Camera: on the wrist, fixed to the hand. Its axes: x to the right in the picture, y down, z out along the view.
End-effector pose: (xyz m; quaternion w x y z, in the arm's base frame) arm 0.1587 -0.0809 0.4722 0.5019 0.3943 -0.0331 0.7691
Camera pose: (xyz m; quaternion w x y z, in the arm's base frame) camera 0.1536 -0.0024 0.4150 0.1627 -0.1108 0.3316 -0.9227
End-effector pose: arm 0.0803 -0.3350 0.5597 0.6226 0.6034 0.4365 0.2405
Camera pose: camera 0.0150 -0.2827 0.5100 0.2695 0.6332 -0.0923 0.7196
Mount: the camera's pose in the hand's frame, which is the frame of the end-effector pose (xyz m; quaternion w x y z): 0.0229 -0.0544 -0.0773 0.6826 -0.1047 0.1068 0.7153
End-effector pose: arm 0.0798 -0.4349 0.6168 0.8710 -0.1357 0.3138 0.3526
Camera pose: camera 0.0957 -0.4970 0.5437 0.2946 0.0030 0.3674 0.8822
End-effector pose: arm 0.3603 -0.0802 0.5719 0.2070 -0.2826 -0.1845 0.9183
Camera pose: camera 0.4041 -0.0059 0.5269 0.5254 0.4446 -0.0022 -0.7254
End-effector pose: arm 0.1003 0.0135 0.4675 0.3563 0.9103 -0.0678 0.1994
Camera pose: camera 0.1113 0.1062 0.4946 0.2031 0.5143 -0.6803 0.4811
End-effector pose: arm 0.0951 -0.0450 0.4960 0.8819 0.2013 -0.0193 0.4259
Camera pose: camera 0.1403 -0.0295 0.4113 0.3205 -0.0142 -0.1076 0.9410
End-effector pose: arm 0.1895 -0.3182 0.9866 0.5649 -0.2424 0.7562 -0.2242
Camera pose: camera 0.1156 -0.3699 1.0231 0.4398 0.3403 0.7734 0.3043
